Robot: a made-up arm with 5 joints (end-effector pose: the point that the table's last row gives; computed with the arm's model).
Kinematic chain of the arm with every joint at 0, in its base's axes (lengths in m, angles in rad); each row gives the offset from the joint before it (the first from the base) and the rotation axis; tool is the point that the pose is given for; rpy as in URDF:
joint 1: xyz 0.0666 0 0.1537 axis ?
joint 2: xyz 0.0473 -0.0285 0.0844 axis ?
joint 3: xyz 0.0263 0 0.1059 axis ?
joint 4: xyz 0.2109 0 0.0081 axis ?
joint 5: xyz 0.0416 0.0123 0 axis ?
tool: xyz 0 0 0 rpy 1.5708 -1.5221 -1.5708
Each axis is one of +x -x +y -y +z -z.
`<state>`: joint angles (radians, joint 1 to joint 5).
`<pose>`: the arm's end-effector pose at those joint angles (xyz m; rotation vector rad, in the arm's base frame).
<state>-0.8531 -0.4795 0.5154 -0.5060 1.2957</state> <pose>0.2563 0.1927 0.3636 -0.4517 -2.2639 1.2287</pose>
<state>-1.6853 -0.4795 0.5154 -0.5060 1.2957</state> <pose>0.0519 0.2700 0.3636 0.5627 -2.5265 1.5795</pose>
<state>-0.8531 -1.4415 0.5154 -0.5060 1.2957</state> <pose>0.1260 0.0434 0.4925 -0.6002 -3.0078 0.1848</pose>
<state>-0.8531 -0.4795 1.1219 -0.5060 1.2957</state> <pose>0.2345 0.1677 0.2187 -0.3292 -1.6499 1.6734</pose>
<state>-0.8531 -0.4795 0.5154 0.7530 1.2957</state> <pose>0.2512 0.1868 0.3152 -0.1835 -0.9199 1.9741</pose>
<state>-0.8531 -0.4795 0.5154 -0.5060 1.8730</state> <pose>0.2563 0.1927 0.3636 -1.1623 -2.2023 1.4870</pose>
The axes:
joint 1: -z
joint 2: +y
joint 3: +y
joint 4: +y
joint 5: -x

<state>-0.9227 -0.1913 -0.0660 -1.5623 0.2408</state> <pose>0.2272 0.1853 0.4489 -1.0446 2.7313 0.1934</pose>
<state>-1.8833 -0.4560 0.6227 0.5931 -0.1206</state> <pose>0.0009 0.2560 0.2891 0.7817 -0.4734 1.6091</pose>
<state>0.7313 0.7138 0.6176 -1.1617 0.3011</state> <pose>0.2310 -0.1693 0.0909 -0.6671 -1.2452 -0.3973</pose>
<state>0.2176 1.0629 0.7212 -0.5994 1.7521</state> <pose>0.1916 -0.0442 0.0203 -0.3471 -0.2428 1.4658</pose>
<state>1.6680 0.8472 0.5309 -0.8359 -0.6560</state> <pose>0.0283 -0.2254 0.0616 -0.5970 -1.1422 -2.1145</pose>
